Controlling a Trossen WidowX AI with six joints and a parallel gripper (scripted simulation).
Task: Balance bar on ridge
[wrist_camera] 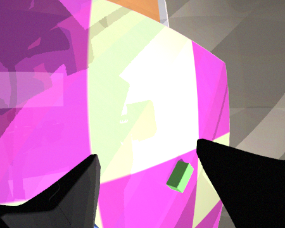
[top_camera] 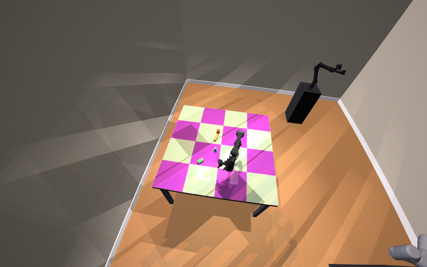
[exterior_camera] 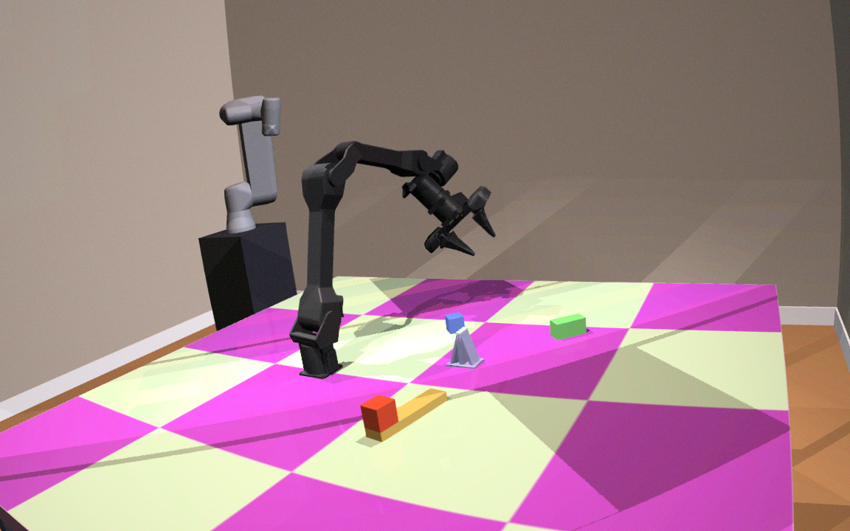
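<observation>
The green block lies 230 mm ahead of my gripper tip, 130 mm to the right of it and 130 mm below it. Round my gripper tip: blue block 150 mm to the right, 130 mm below, 20 mm behind.
</observation>
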